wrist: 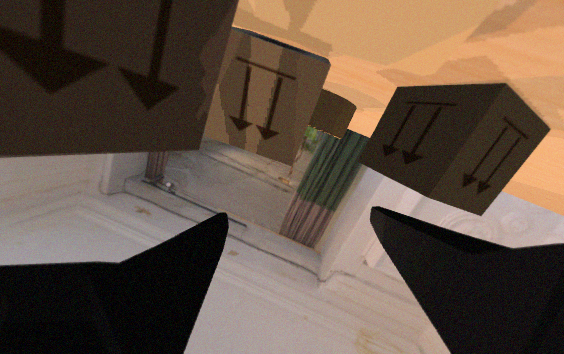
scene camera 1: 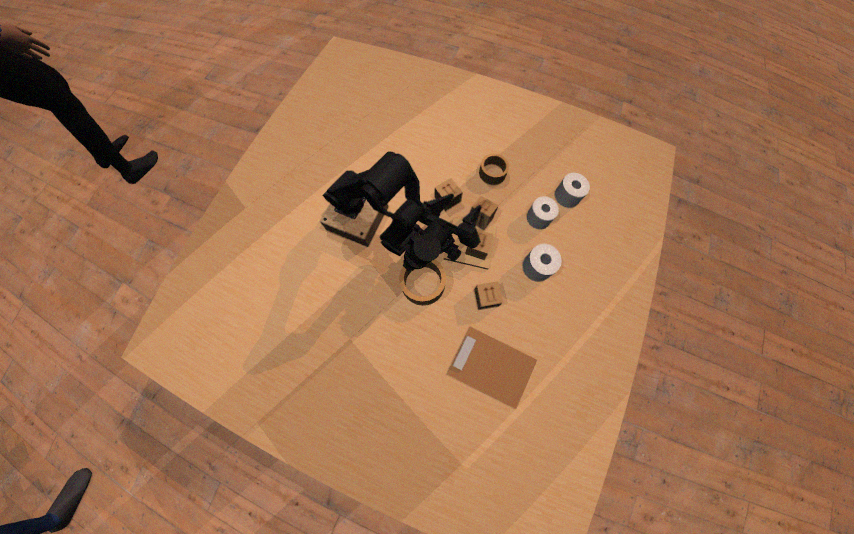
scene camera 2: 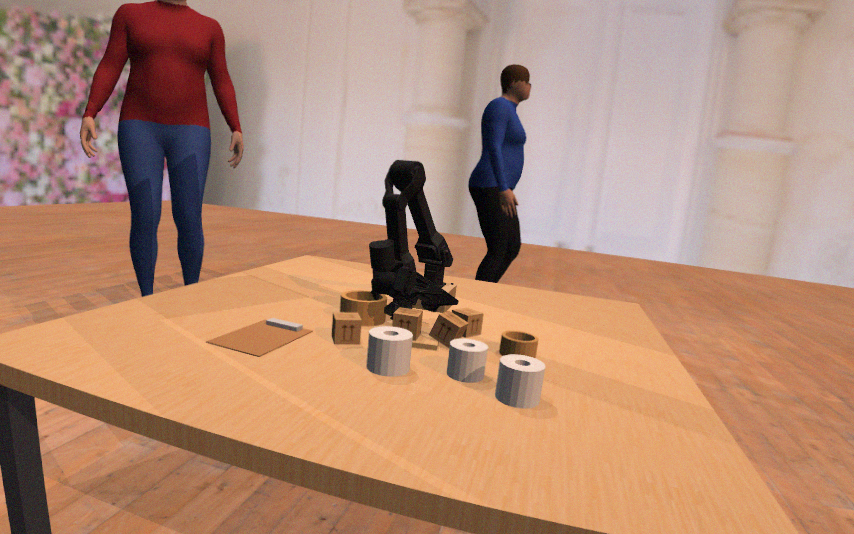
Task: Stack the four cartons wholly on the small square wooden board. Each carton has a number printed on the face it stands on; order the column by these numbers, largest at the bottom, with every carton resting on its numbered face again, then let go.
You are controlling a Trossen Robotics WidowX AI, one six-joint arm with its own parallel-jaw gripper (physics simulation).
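Frame: origin at the arm's base, x ahead, y left, z up, level; centimetres.
Where they show: gripper, fingertip midpoint: (wrist: 299,216) (scene camera 1: 466,200) (scene camera 2: 450,297); arm's base at its link origin: (scene camera 1: 350,205).
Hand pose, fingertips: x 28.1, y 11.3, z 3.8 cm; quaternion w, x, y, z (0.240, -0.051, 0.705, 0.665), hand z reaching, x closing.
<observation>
Each offset is from my fingertips to the top centre of the thing.
My gripper (scene camera 1: 462,207) (scene camera 2: 423,306) (wrist: 299,216) is open and low, its fingertips apart with no carton between them. One carton @[dx +4.7, dy +1.4, dz -2.3 cm] (scene camera 1: 486,212) (scene camera 2: 448,328) (wrist: 265,97) sits tilted just beyond the fingers; what it leans on is unclear. Another carton @[dx +7.0, dy -7.5, dz -2.9 cm] (scene camera 1: 483,240) (scene camera 2: 407,322) (wrist: 100,80) is upright at the small wooden board @[dx +4.8, dy -6.7, dz -8.3 cm] (scene camera 2: 427,345), most of which is hidden. A third carton @[dx -6.0, dy +3.3, dz -4.1 cm] (scene camera 1: 448,190) (scene camera 2: 474,321) (wrist: 435,140) stands near one finger. The fourth carton @[dx +14.0, dy -18.8, dz -4.1 cm] (scene camera 1: 489,294) (scene camera 2: 347,328) stands apart on the table. No printed numbers are readable.
A large ring @[dx -2.3, dy -21.8, dz -3.6 cm] (scene camera 1: 403,289) (scene camera 2: 363,316) lies beneath the arm's wrist; a smaller ring @[dx +2.8, dy +16.7, dz -5.3 cm] (scene camera 1: 493,178) (scene camera 2: 518,350) is beyond the cartons. Three white rolls @[dx +23.7, dy -5.6, dz -2.6 cm] (scene camera 1: 540,269) @[dx +19.7, dy +8.4, dz -3.5 cm] (scene camera 1: 541,218) @[dx +25.6, dy +18.8, dz -3.0 cm] (scene camera 1: 569,195) stand to the right in scene camera 1. A brown clipboard @[dx +21.7, dy -34.3, dz -8.3 cm] (scene camera 1: 497,371) (scene camera 2: 255,340) lies flat.
</observation>
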